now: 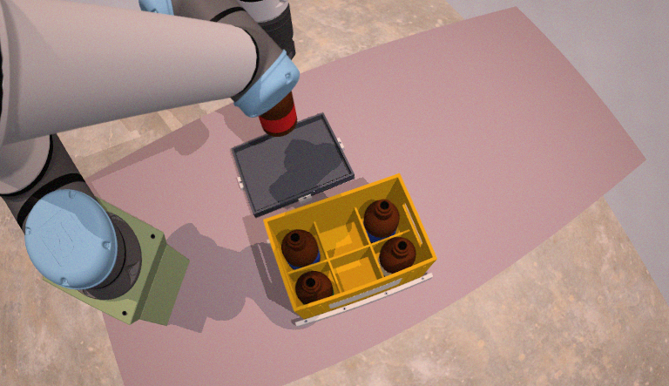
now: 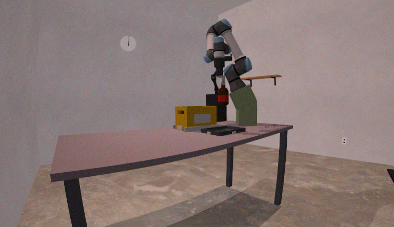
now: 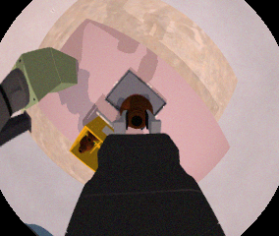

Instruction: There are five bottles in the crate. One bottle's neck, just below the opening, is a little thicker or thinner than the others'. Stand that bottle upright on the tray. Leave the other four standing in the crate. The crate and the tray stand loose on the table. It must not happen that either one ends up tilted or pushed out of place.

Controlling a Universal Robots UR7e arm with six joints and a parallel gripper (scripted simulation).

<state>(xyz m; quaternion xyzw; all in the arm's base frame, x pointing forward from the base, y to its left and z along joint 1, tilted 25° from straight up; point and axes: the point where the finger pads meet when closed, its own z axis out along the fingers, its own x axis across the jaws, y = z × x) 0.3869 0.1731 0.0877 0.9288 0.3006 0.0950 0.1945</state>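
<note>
Right now the dark tray is 33 cm below my hand. From my hand the other things lie so: glass bottle: 7 cm ahead, 34 cm to the right, 25 cm below; then crate: 1 cm behind, 28 cm to the right, 26 cm below.
</note>
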